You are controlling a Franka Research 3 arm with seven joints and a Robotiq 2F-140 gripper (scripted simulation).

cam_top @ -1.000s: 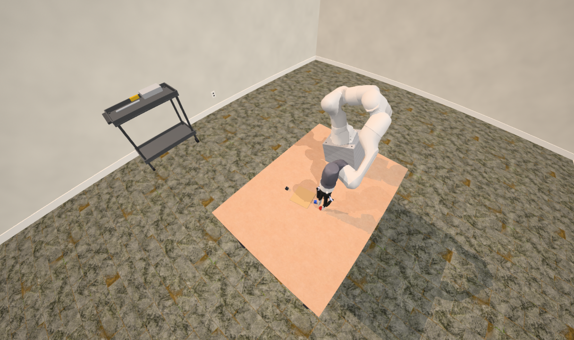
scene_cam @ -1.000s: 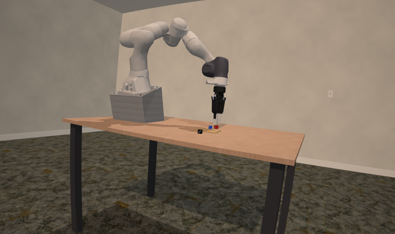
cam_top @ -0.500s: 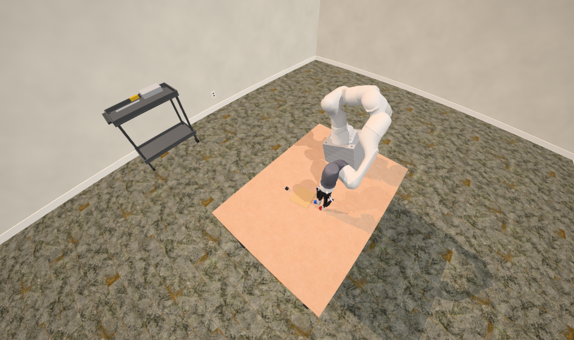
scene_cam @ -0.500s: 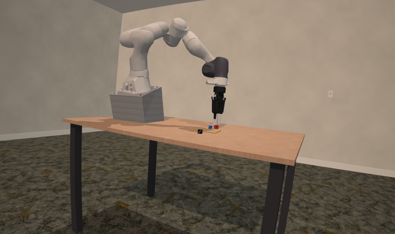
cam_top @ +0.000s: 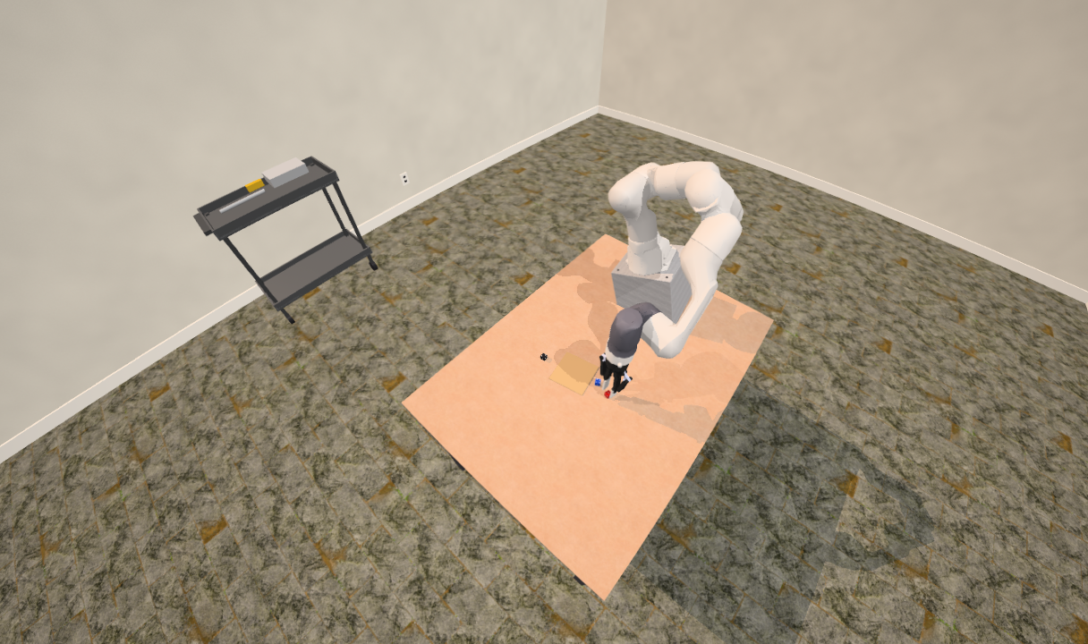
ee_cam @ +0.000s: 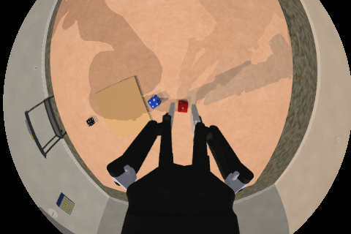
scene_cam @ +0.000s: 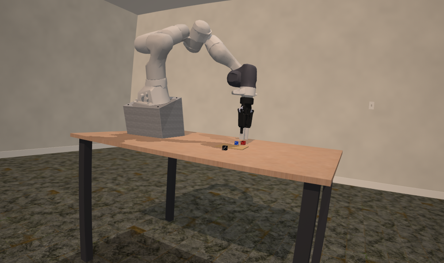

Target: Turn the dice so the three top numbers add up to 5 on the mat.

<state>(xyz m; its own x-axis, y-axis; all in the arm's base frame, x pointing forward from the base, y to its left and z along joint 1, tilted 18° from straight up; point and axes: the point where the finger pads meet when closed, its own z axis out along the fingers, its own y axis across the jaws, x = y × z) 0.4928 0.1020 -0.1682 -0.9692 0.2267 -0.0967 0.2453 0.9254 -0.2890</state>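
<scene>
The red die is 5 cm below my hand. From my hand the other things lie so: blue die 6 cm to the right, 5 cm below, 2 cm behind; black die 29 cm to the right, 5 cm below, 1 cm ahead; tan mat 15 cm to the right, 6 cm below.
</scene>
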